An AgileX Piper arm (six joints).
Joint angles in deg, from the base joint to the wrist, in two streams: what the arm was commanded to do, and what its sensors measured. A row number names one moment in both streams.
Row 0, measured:
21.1, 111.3, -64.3, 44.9, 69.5, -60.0
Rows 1 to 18, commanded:
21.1, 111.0, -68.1, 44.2, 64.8, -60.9
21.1, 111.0, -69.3, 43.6, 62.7, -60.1
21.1, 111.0, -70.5, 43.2, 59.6, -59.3
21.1, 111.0, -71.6, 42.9, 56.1, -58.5
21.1, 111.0, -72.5, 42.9, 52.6, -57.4
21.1, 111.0, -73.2, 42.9, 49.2, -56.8
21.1, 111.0, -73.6, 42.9, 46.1, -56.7
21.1, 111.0, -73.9, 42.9, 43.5, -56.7
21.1, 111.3, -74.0, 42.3, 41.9, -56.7
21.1, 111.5, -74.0, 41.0, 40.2, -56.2
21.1, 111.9, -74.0, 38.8, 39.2, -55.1
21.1, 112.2, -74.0, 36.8, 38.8, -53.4
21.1, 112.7, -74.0, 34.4, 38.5, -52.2
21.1, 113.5, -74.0, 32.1, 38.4, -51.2
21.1, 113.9, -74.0, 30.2, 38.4, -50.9
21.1, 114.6, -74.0, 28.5, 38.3, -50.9
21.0, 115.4, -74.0, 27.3, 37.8, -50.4
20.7, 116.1, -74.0, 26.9, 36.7, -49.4
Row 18, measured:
21.1, 113.9, -73.9, 31.8, 38.7, -51.7
